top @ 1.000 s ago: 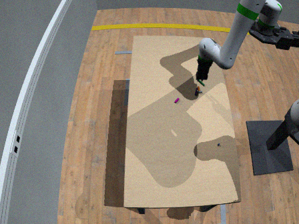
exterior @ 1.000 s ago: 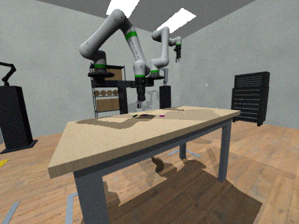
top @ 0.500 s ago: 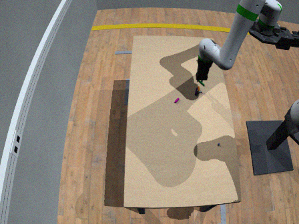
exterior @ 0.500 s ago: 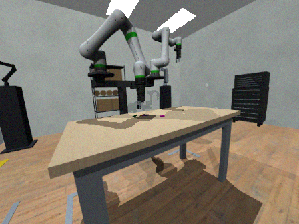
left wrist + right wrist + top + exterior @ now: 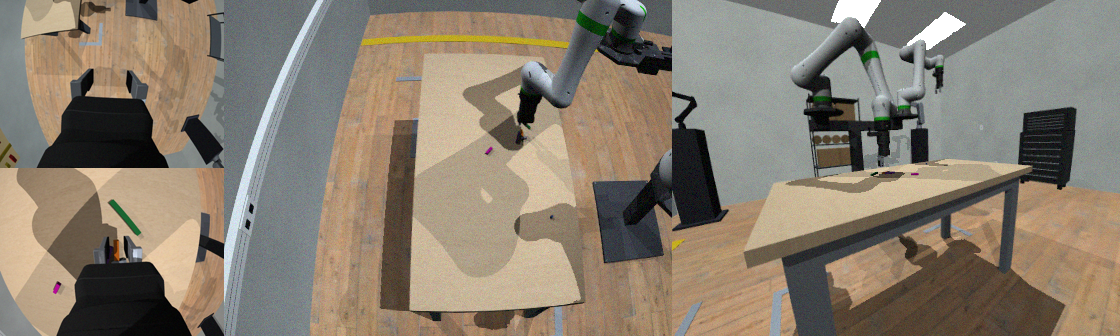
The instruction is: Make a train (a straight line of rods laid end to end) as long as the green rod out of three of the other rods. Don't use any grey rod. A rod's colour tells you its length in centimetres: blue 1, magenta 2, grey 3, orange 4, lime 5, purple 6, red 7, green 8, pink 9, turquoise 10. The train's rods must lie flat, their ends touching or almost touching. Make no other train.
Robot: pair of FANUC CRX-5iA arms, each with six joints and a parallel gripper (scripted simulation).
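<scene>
The orange rod is 6 cm below my right hand and 2 cm to the left of it. Also, from my right hand: grey rod: 6 cm below, 5 cm to the left; purple rod: 6 cm below, 4 cm to the left, 2 cm ahead; green rod: 6 cm below, 4 cm to the right, 2 cm behind.
</scene>
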